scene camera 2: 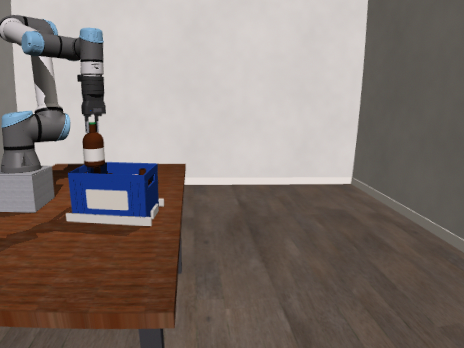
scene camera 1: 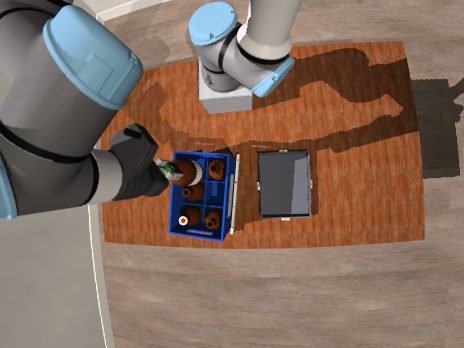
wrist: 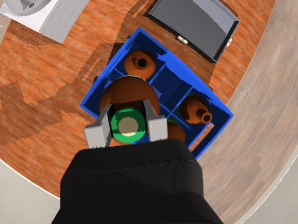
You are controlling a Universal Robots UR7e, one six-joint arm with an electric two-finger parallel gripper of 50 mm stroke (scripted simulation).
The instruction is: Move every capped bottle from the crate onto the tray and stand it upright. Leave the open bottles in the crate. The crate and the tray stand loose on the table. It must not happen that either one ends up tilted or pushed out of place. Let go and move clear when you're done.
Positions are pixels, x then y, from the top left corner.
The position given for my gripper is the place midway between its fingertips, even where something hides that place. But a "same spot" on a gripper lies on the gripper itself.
my gripper: scene camera 2 92,132; scene camera 1; wrist
green-capped bottle: scene camera 2 93,144; scene camera 1; wrist
same spot on my gripper: (scene camera 1: 161,163) = (wrist: 104,128)
same spot on green-capped bottle: (wrist: 128,124) = (scene camera 1: 168,170)
